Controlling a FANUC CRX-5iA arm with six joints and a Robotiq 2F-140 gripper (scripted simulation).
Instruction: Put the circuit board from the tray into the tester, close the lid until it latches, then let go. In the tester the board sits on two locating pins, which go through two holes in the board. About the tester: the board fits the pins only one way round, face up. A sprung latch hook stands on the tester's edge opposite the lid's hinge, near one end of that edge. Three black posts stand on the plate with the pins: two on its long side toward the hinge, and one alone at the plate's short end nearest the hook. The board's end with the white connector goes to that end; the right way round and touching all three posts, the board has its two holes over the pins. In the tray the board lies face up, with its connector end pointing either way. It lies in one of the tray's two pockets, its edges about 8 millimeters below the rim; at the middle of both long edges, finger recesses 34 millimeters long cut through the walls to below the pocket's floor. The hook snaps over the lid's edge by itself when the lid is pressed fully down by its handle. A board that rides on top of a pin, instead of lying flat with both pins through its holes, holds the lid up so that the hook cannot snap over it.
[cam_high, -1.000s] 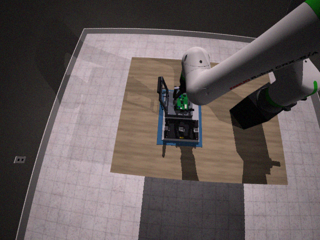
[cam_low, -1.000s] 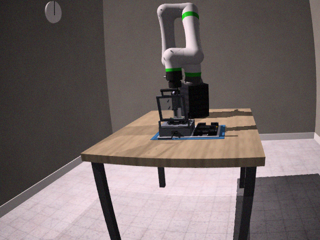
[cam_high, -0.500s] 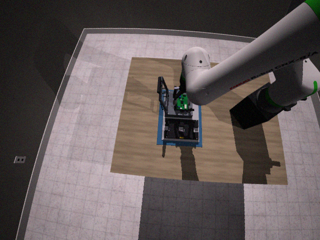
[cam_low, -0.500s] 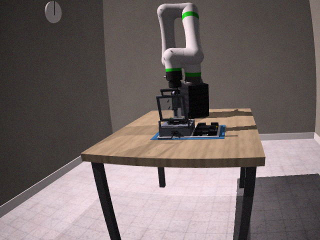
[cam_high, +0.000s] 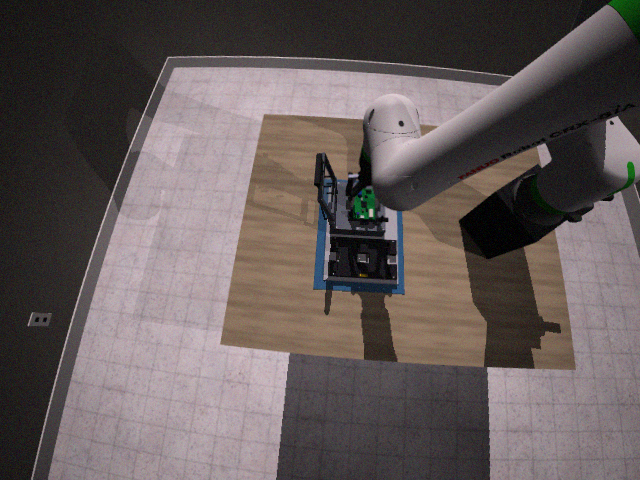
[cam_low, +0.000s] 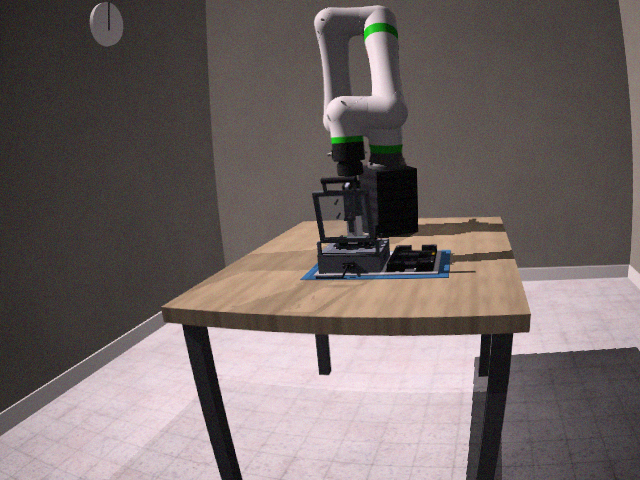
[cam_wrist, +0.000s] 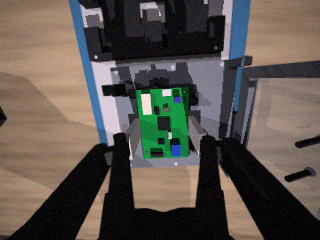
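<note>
My gripper is now 20 mm above the green circuit board. Also, from my hand: lid: 120 mm ahead, 80 mm above; then tester: 30 mm ahead, 40 mm to the left, 10 mm above.
</note>
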